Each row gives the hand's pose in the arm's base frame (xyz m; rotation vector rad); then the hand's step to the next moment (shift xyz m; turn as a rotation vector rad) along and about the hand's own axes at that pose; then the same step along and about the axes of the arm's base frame.
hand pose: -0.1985 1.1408 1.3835 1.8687 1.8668 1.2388
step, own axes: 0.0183 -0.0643 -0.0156 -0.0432 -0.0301 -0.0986
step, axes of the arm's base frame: -0.0596 0.0211 -0.0268 -0.0814 -0.0729 0.0235
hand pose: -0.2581 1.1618 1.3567 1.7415 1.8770 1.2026
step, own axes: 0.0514 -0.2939 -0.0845 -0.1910 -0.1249 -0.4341
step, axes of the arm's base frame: -0.2671 0.0443 -0.1511 -0.3531 -0.3224 0.1090
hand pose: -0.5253 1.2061 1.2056 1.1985 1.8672 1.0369
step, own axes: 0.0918 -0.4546 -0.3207 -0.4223 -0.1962 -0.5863
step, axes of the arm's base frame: -0.4827 -0.1153 -0.2677 -0.4308 -0.5955 0.1426
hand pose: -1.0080 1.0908 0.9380 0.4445 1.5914 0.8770
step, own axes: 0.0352 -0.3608 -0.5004 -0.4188 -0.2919 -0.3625
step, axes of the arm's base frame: -0.4196 -0.3516 -0.2865 -0.1996 -0.5897 0.0667
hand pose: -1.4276 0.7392 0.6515 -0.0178 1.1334 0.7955
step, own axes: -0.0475 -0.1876 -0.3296 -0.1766 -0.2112 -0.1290
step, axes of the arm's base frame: -0.1644 -0.2940 -0.1806 -0.0146 -0.3036 0.0063
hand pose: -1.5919 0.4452 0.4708 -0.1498 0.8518 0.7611
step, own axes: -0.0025 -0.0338 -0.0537 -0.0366 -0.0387 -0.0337
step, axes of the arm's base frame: -0.0122 -0.0480 -0.0397 -0.0107 -0.0621 -0.0025
